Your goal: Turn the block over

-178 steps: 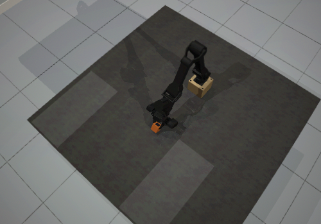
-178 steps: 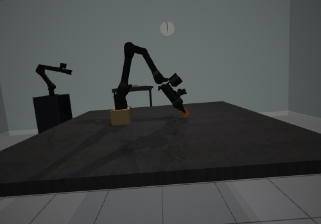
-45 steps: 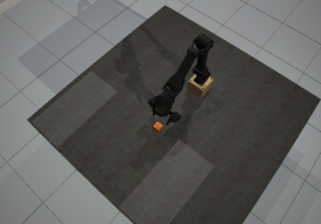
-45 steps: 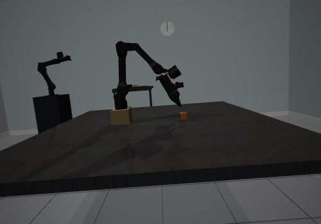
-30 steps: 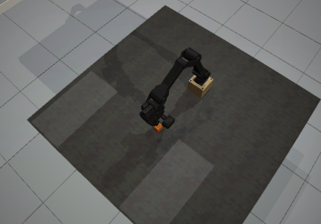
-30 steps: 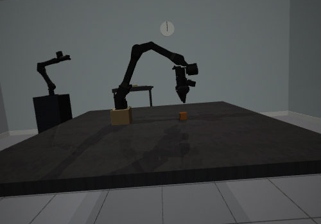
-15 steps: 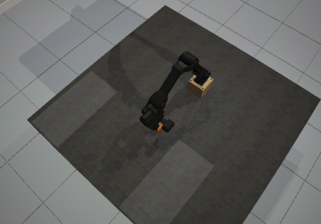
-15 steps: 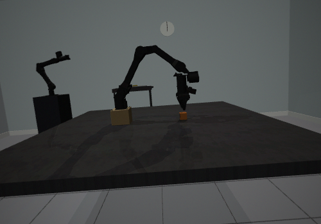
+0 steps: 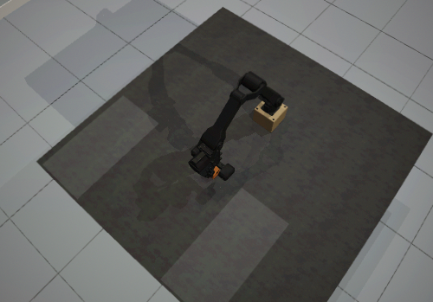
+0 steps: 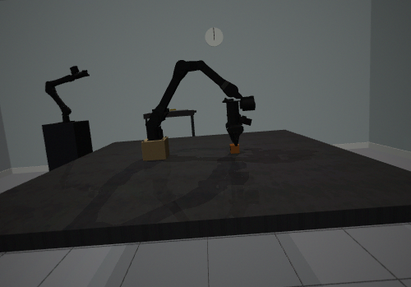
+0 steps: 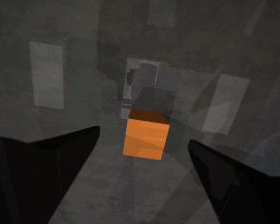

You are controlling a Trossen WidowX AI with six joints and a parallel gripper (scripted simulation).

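The orange block is 2 cm below my gripper tip and 1 cm behind it.
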